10 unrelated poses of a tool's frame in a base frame.
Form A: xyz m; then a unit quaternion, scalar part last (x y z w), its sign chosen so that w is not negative.
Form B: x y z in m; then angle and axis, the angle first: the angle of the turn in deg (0 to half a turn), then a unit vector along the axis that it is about. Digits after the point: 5 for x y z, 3 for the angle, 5 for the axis.
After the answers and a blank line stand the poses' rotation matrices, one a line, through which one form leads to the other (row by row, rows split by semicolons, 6 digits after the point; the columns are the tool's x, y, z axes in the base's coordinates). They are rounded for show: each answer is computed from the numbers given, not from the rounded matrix.
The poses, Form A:
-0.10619, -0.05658, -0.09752, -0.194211, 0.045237, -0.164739, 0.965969
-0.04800, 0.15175, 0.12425, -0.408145, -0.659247, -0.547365, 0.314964
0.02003, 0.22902, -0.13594, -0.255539, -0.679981, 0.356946, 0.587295
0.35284, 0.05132, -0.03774, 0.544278, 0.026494, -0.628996, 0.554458
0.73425, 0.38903, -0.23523, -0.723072, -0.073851, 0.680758, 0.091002
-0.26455, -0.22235, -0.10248, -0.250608, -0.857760, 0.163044, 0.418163
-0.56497, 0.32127, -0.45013, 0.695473, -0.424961, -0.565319, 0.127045
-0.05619, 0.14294, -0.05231, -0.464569, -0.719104, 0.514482, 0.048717
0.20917, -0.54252, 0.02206, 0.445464, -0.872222, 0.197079, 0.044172
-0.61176, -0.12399, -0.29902, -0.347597, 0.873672, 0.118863, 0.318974
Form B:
-0.10619, -0.05658, -0.09752, 29.981, -0.75084, 0.17489, -0.63690
-0.04800, 0.15175, 0.12425, 143.283, -0.43003, -0.69460, -0.57672
0.02003, 0.22902, -0.13594, 108.069, -0.31572, -0.84013, 0.44102
0.35284, 0.05132, -0.03774, 112.653, 0.65401, 0.03184, -0.75581
0.73425, 0.38903, -0.23523, 169.557, -0.72608, -0.07416, 0.68359
-0.26455, -0.22235, -0.10248, 130.563, -0.27589, -0.94428, 0.17949
-0.56497, 0.32127, -0.45013, 165.402, 0.70115, -0.42843, -0.56994
-0.05619, 0.14294, -0.05231, 174.415, -0.46512, -0.71996, 0.51509
0.20917, -0.54252, 0.02206, 174.937, 0.44590, -0.87307, 0.19727
-0.61176, -0.12399, -0.29902, 142.798, -0.36676, 0.92183, 0.12541

0.941629 0.300695 0.151383; -0.335837 0.870286 0.360299; -0.023407 -0.390108 0.920471
-0.468431 0.882938 0.031530; 0.193336 0.067618 0.978800; 0.862087 0.464596 -0.202378
-0.179569 -0.071742 -0.981126; 0.766788 0.614579 -0.185279; 0.616272 -0.785586 -0.055348
0.207324 0.726344 -0.655318; -0.668663 -0.383749 -0.636888; -0.714077 0.570229 0.406119
0.062229 -0.017102 -0.997915; 0.230700 -0.972529 0.031053; -0.971033 -0.232151 -0.056574
-0.524671 0.293565 -0.799087; 0.566281 0.821225 -0.070115; 0.635647 -0.489295 -0.597113
-0.000354 -0.447456 -0.894306; -0.734739 -0.606536 0.303764; -0.678349 0.657189 -0.328548
-0.563605 0.618019 -0.548090; 0.718275 0.038968 -0.694667; -0.407960 -0.785197 -0.465870
-0.599222 -0.794497 0.098528; -0.759676 0.525444 -0.383147; 0.252639 -0.304439 -0.918417
-0.554863 -0.683200 0.474725; -0.531544 0.730096 0.429444; -0.639991 -0.014054 -0.768254

